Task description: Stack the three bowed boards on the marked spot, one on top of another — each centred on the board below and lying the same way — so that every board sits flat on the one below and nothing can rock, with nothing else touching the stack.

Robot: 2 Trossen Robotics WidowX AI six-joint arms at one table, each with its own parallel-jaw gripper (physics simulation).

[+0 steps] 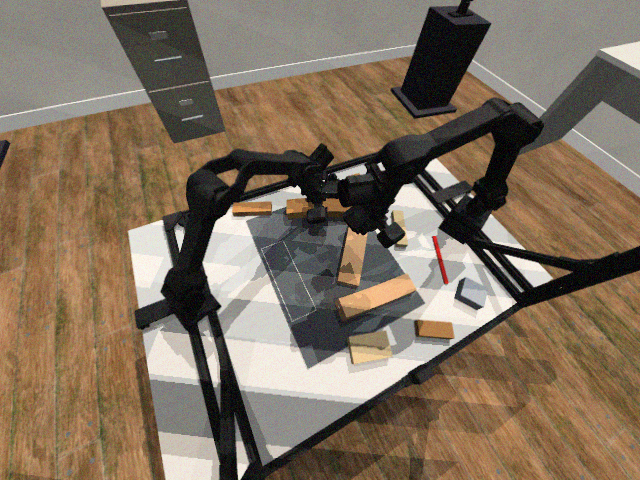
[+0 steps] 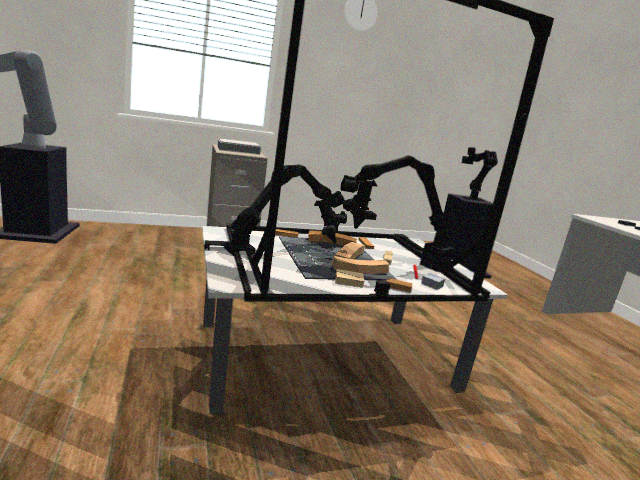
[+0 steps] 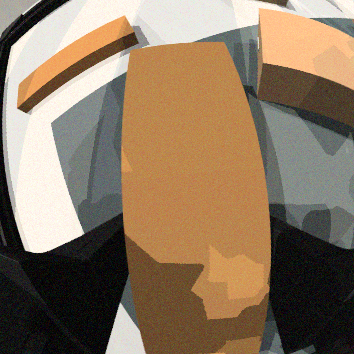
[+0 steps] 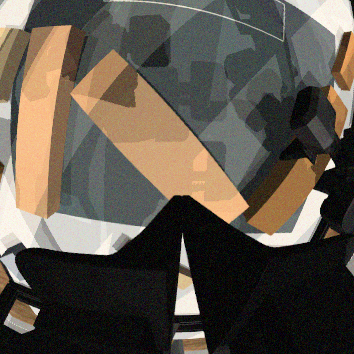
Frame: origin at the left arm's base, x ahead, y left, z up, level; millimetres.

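Seen in the pictures: left gripper, fingertip midpoint: (image 1: 326, 209) (image 2: 336, 241) (image 3: 194, 215) (image 4: 291, 169); right gripper, fingertip midpoint: (image 2: 355, 228) (image 4: 180, 202); left arm's base, link origin: (image 1: 192, 303) (image 2: 239, 244); right arm's base, link origin: (image 1: 473, 210) (image 2: 439, 245).
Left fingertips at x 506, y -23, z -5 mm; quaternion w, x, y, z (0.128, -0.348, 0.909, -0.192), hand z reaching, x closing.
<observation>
Offsets run from my left fingertips to a thing's top centre. "spot": to the spot under its first point. Level surfaces: height alone.
My left gripper (image 1: 316, 214) (image 2: 329, 229) (image 3: 194, 215) is shut across a bowed wooden board @[dx -18, dy +16, dz +34 mm] (image 1: 296, 208) (image 2: 316, 236) (image 3: 194, 158) (image 4: 281, 197), held low at the back edge of the dark mat @[dz -16 mm] (image 1: 318, 335). A second bowed board @[dx -60, dy -176, dz +34 mm] (image 1: 352, 257) (image 2: 350, 249) (image 4: 154, 140) lies on the mat's middle. A third bowed board @[dx -126, dy -318, dz +33 mm] (image 1: 375, 296) (image 2: 361, 265) (image 4: 35, 123) lies at the mat's front right. The marked spot, a white outlined rectangle (image 1: 299, 273) (image 4: 283, 21), has nothing on it. My right gripper (image 1: 362, 223) (image 2: 361, 216) (image 4: 180, 202) is shut and empty above the second board's far end.
Small flat blocks lie at the back left (image 1: 251, 208) (image 3: 70, 60), back right (image 1: 400, 224), front @[spot: dx -243, dy -393, dz +10 mm] (image 1: 370, 347) and front right (image 1: 434, 329). A red stick @[dx +148, dy -392, dz -16 mm] (image 1: 440, 259) and a grey block @[dx +105, dy -522, dz +14 mm] (image 1: 471, 292) lie at the right. Black frame rails edge the table.
</observation>
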